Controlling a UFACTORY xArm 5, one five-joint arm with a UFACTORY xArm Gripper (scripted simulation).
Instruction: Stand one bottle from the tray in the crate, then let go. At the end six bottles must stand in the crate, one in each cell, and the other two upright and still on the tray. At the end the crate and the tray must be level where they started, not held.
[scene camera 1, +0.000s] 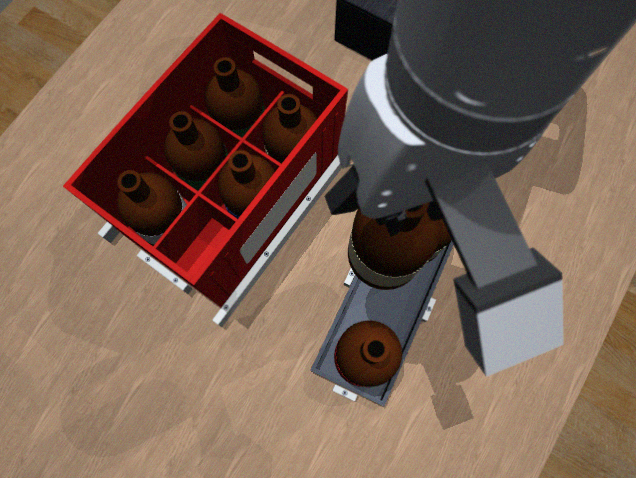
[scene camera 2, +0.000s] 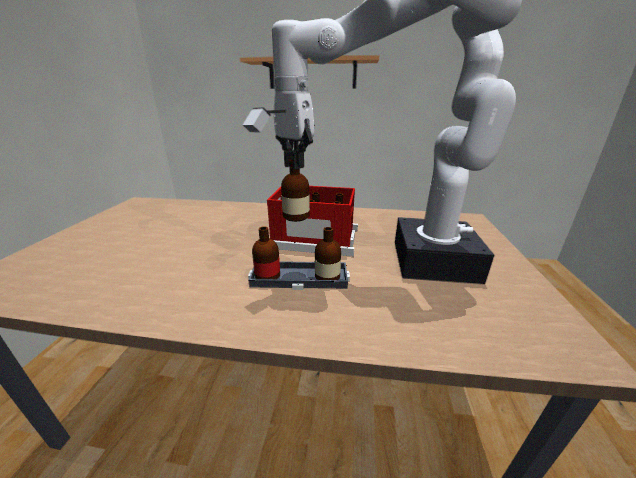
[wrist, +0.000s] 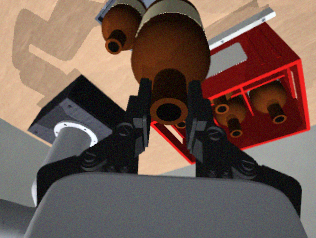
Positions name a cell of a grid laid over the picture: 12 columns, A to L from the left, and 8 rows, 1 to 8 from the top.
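Observation:
My gripper shows in scene camera 1 (scene camera 1: H4), in scene camera 2 at (scene camera 2: F3), and in the wrist view at (wrist: G4). There's a grey tray too, which you'd find in scene camera 1 (scene camera 1: H6) and also in scene camera 2 (scene camera 2: F5).

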